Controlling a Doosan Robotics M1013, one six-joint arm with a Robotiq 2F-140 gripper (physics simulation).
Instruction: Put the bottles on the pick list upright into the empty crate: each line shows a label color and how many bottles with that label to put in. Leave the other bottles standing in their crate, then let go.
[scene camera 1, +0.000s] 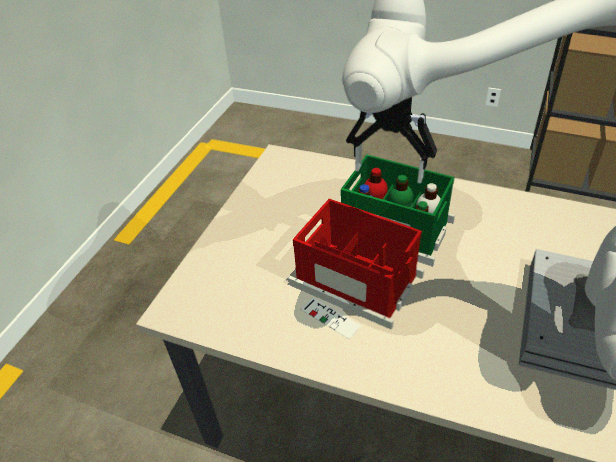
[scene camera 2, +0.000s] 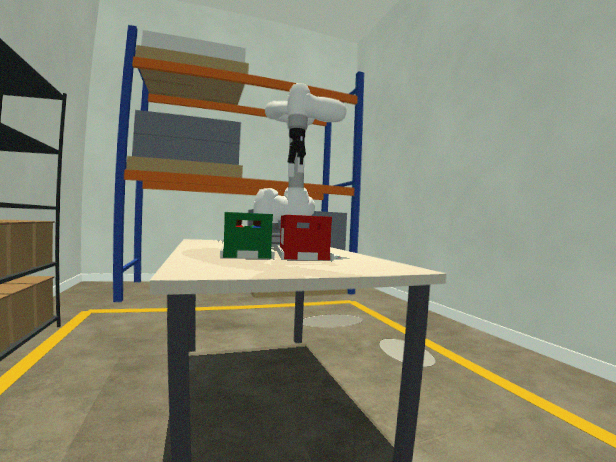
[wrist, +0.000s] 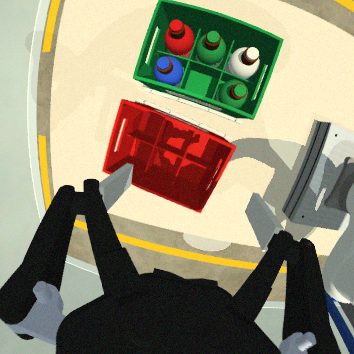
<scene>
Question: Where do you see the gripper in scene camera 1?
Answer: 388, 173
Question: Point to a green bottle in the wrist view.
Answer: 210, 48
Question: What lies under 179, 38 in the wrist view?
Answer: A red bottle.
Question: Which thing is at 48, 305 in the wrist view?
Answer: The gripper.
</scene>
